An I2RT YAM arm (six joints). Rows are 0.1 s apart.
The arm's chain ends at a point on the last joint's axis. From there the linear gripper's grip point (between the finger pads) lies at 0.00 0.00 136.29 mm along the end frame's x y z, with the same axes.
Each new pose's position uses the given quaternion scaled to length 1; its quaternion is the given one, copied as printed.
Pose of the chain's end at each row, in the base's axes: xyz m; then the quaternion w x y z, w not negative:
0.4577 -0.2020 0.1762 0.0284 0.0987 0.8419 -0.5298
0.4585 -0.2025 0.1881 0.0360 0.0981 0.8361 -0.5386
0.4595 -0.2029 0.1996 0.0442 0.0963 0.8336 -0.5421
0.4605 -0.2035 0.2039 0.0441 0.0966 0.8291 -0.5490
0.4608 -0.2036 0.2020 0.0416 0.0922 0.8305 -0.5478
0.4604 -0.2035 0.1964 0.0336 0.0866 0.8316 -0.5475
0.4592 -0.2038 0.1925 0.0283 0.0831 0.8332 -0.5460
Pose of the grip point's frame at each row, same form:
0.4500 -0.3243 0.1166 0.0284 0.0987 0.8419 -0.5298
0.4523 -0.3262 0.1312 0.0360 0.0981 0.8361 -0.5386
0.4553 -0.3272 0.1439 0.0442 0.0963 0.8336 -0.5421
0.4560 -0.3287 0.1503 0.0441 0.0966 0.8291 -0.5490
0.4565 -0.3286 0.1480 0.0416 0.0922 0.8305 -0.5478
0.4551 -0.3284 0.1421 0.0336 0.0866 0.8316 -0.5475
0.4533 -0.3284 0.1377 0.0283 0.0831 0.8332 -0.5460

